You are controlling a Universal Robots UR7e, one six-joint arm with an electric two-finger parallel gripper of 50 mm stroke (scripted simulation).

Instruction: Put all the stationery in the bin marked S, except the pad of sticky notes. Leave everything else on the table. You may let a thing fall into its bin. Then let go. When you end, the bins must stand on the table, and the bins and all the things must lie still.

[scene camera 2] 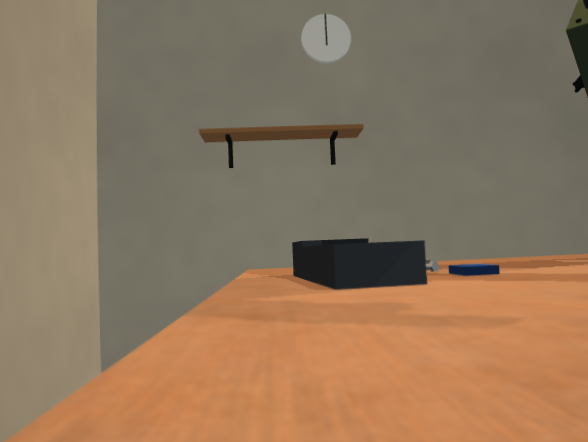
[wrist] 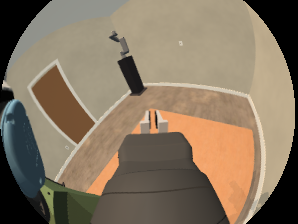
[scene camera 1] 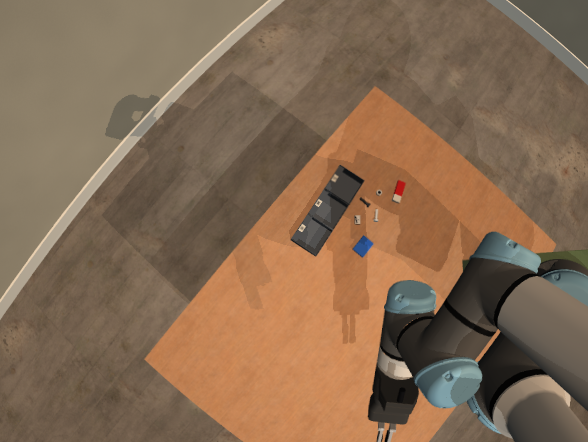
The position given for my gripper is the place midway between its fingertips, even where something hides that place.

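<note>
My gripper (wrist: 152,116), seen. Dark bin (scene camera 2: 339,264) (scene camera 1: 317,226), seen. Dark bin out of frame in the wrist view.
</note>
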